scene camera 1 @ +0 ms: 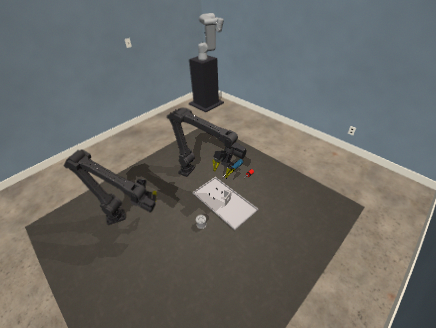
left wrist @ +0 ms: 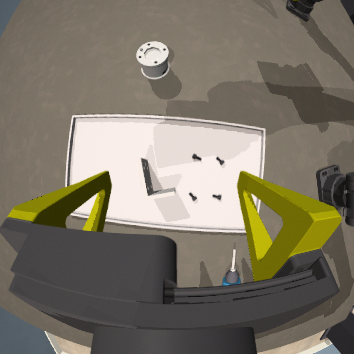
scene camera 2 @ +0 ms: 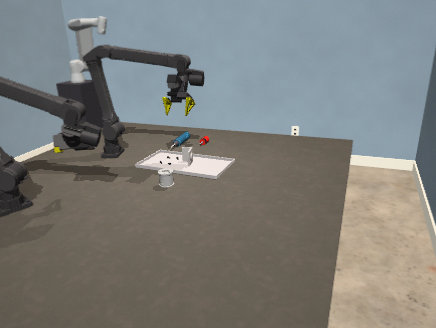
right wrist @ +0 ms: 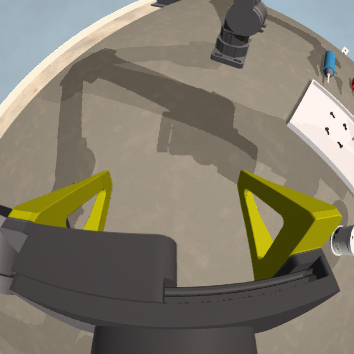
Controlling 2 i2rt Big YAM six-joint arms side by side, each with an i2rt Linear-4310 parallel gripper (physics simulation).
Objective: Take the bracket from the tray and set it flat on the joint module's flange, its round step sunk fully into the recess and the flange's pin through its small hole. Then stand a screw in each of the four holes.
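Where they show: left gripper, fingertip midpoint: (scene camera 1: pixel 220 174) (left wrist: pixel 173 177) (scene camera 2: pixel 176 115); right gripper, fingertip midpoint: (scene camera 1: pixel 148 193) (scene camera 2: pixel 75 149) (right wrist: pixel 174 177); left arm's base, link origin: (scene camera 1: pixel 186 170) (left wrist: pixel 328 189) (scene camera 2: pixel 113 154) (right wrist: pixel 230 52); right arm's base, link origin: (scene camera 1: pixel 116 217) (left wrist: pixel 297 7) (scene camera 2: pixel 12 207).
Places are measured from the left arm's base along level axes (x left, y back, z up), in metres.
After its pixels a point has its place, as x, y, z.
Observation:
The bracket (scene camera 1: pixel 226 196) @[-0.153, -0.430, 0.074] (scene camera 2: pixel 187 156) @[-0.111, -0.414, 0.028] (left wrist: pixel 147 176) @[-0.144, -0.431, 0.034] is L-shaped and stands in the white tray (scene camera 1: pixel 240 212) @[-0.181, -0.547, 0.004] (scene camera 2: pixel 212 166) @[-0.180, -0.541, 0.004] (left wrist: pixel 110 145) @[-0.225, -0.497, 0.004] (right wrist: pixel 312 110) @[-0.098, -0.245, 0.004], one plate upright. Several small dark screws (scene camera 1: pixel 216 189) @[-0.076, -0.318, 0.010] (scene camera 2: pixel 169 163) @[-0.165, -0.335, 0.012] (left wrist: pixel 196 157) @[-0.156, -0.333, 0.011] (right wrist: pixel 332 115) @[-0.075, -0.312, 0.008] lie in the tray beside it. The joint module (scene camera 1: pixel 201 222) @[-0.395, -0.383, 0.060] (scene camera 2: pixel 166 178) @[-0.404, -0.375, 0.040] (left wrist: pixel 153 60) @[-0.356, -0.368, 0.059] (right wrist: pixel 345 240) @[-0.384, -0.340, 0.046], a pale cylinder, stands outside the tray; its recess and flange holes show in the left wrist view. My left gripper (scene camera 1: pixel 221 172) @[-0.138, -0.379, 0.239] (scene camera 2: pixel 177 114) @[-0.138, -0.379, 0.239] (left wrist: pixel 173 177) @[-0.138, -0.379, 0.239] is open and empty, high above the tray's side by the tools. My right gripper (right wrist: pixel 174 177) @[-0.427, -0.026, 0.175] is open and empty, well away from the tray.
A blue screwdriver (scene camera 1: pixel 237 164) @[0.204, -0.344, 0.035] (scene camera 2: pixel 182 138) @[0.165, -0.341, 0.033] (left wrist: pixel 231 280) @[0.115, -0.318, 0.035] (right wrist: pixel 329 61) @[0.158, -0.316, 0.039] and a short red one (scene camera 1: pixel 251 173) @[0.173, -0.476, 0.021] (scene camera 2: pixel 205 140) @[0.155, -0.470, 0.024] lie beyond the tray. The left arm's base (scene camera 1: pixel 187 168) @[-0.022, -0.029, 0.051] (scene camera 2: pixel 113 148) @[-0.034, -0.020, 0.043] stands on the dark mat (scene camera 1: pixel 280 250) @[-0.321, -0.865, 0.000]. A black pedestal (scene camera 1: pixel 204 82) carries a white arm at the back.

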